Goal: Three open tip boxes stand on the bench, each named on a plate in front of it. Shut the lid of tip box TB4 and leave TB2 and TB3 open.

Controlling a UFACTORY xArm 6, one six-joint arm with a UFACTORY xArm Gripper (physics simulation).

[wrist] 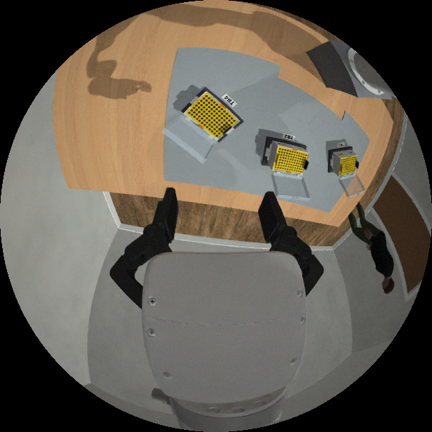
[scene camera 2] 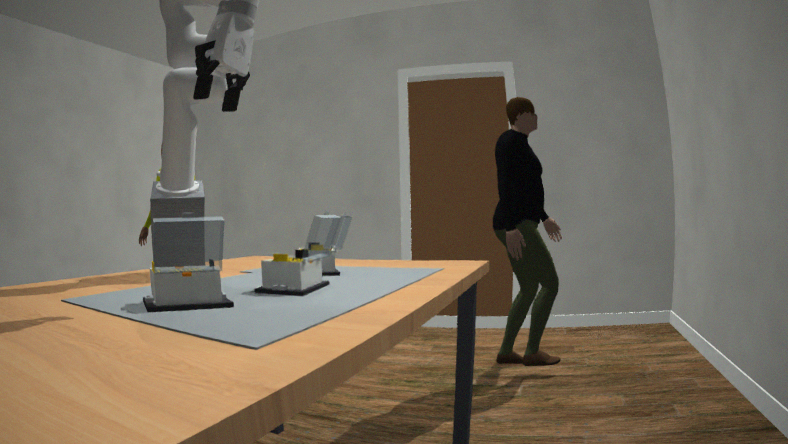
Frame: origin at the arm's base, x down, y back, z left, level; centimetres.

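Seen in the pictures: gripper, between the fingertips: [scene camera 2: 215, 105]; arm's base, origin of its link: [scene camera 2: 177, 188].
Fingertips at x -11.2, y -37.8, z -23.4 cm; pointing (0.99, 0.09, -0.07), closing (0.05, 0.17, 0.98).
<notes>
Offsets run from my fingertips to a thing's top centre. "spot": to the spot under its first point. Level surfaces: height alone.
Tip box TB4 {dz -2.6, dx +27.0, dy +5.9 cm} [scene camera 2: 186, 287] [wrist: 212, 116] is the nearest in the scene view and the left one in the wrist view. Its clear lid {spot: dz -7.4, dx +22.7, dy -1.6 cm} [scene camera 2: 187, 242] [wrist: 191, 138] stands open, and its name plate [wrist: 229, 100] is legible. TB2 {dz +23.1, dx +27.0, dy +0.8 cm} [scene camera 2: 292, 274] [wrist: 290, 159] is in the middle, with its lid [wrist: 291, 186] open. The third box, TB3 {dz +49.7, dx +27.0, dy +11.8 cm} [scene camera 2: 329, 261] [wrist: 346, 164], is farthest, its lid [wrist: 353, 185] open; its plate is too small to read surely. My gripper [scene camera 2: 216, 99] [wrist: 220, 198] is open and empty, high above the bench and apart from all boxes.
The boxes stand on a grey mat {dx +33.5 cm} [scene camera 2: 248, 325] [wrist: 210, 170] on the wooden bench {dx +33.9 cm} [scene camera 2: 110, 375] [wrist: 115, 140]. The robot's base [scene camera 2: 177, 206] rises behind TB4 in the scene view. A person in black [scene camera 2: 521, 182] [wrist: 382, 252] stands beyond the bench by the door [scene camera 2: 457, 193].
</notes>
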